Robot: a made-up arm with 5 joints.
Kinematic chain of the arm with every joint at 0, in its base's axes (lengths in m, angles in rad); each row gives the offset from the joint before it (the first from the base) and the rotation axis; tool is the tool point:
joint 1: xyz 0 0 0.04 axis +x
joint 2: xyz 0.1 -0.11 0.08 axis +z
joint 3: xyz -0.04 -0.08 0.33 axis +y
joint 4: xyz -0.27 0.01 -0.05 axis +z
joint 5: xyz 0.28 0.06 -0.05 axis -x
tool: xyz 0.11 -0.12 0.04
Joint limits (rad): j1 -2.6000..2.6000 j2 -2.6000..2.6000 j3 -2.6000..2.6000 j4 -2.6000..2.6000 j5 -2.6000..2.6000
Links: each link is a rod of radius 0.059 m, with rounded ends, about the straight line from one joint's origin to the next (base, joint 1, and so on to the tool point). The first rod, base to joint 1, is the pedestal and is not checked.
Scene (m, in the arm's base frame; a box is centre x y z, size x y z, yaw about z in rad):
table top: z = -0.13
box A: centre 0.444 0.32 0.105 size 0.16 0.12 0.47 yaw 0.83
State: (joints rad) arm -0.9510 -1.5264 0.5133 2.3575 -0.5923
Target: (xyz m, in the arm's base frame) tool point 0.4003 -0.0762 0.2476
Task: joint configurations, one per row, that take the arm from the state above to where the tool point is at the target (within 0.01 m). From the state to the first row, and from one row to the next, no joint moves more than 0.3 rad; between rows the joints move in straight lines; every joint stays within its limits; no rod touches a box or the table.
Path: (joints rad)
1: -0.7117 -1.7411 0.5296 2.3632 -0.6804
2: -0.4724 -1.9558 0.5459 2.3690 -0.7684
3: -0.2330 -2.1706 0.5622 2.3747 -0.8565
4: 0.0063 -2.3853 0.5785 2.3805 -0.9446
5: 0.2456 -2.6000 0.5949 2.3862 -1.0326
6: 0.2409 -2.5058 0.3176 2.1990 -1.1011
7: 0.2362 -2.4116 0.0404 2.0118 -1.1696
8: 0.2315 -2.3174 -0.2368 1.8245 -1.2381
9: 0.2267 -2.2232 -0.5141 1.6373 -1.3066
10: 0.2220 -2.1290 -0.7913 1.4501 -1.3752
11: 0.0618 -1.9691 -0.5671 1.3482 -1.2100
12: -0.0984 -1.8093 -0.3430 1.2464 -1.0449

